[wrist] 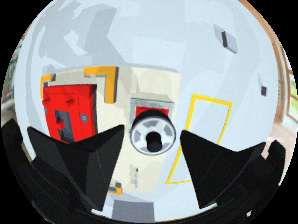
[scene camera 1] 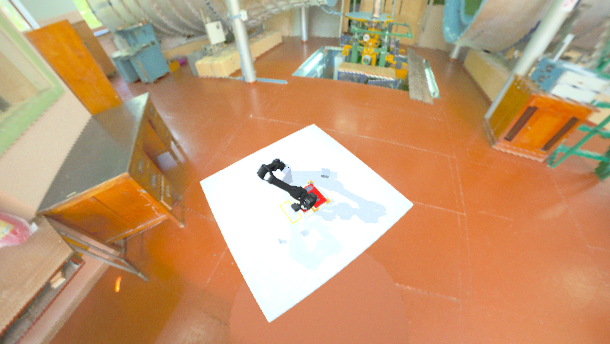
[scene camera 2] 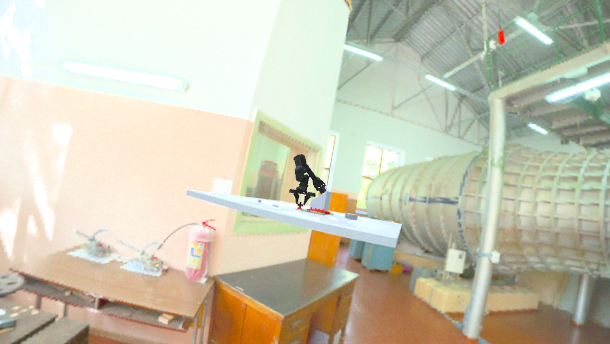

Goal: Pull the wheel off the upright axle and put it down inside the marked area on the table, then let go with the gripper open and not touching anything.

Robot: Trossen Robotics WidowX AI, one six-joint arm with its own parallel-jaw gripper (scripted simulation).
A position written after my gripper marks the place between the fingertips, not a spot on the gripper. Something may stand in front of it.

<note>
I see my gripper [wrist: 153, 132], a red block [wrist: 70, 109] and a grey wheel [wrist: 151, 120].
</note>
